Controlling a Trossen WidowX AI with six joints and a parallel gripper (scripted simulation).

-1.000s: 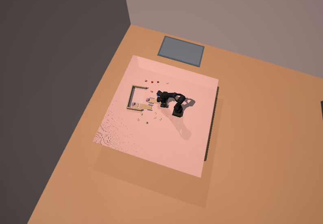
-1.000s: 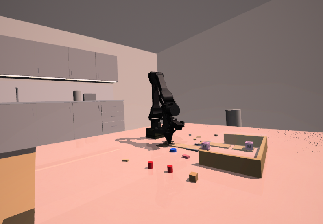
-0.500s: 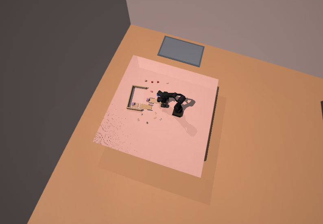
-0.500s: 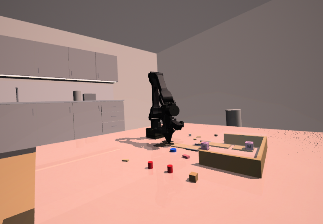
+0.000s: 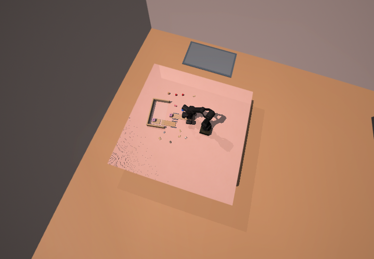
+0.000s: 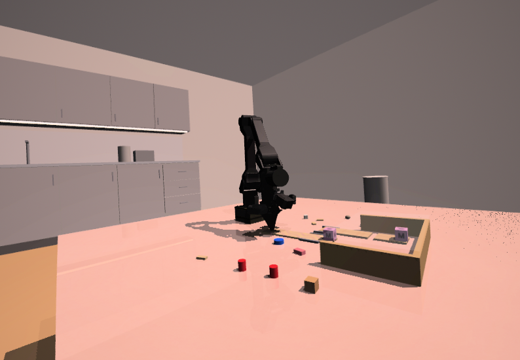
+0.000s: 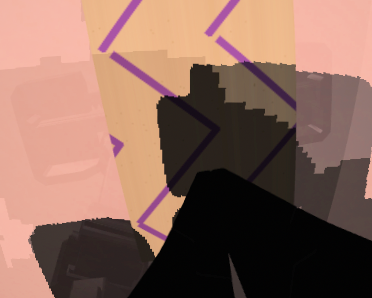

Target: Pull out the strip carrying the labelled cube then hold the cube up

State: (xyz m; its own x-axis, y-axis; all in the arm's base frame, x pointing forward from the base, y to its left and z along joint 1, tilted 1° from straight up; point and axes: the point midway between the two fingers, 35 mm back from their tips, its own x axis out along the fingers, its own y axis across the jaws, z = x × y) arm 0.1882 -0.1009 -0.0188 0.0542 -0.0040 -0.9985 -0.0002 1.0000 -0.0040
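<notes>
Now: gripper tip 90 mm to the left of the blue disc and 90 mm short of it. Also, from my gripper tip: tan cube 290 mm ahead, 270 mm to the right; pink block 180 mm ahead, 130 mm to the right.
</notes>
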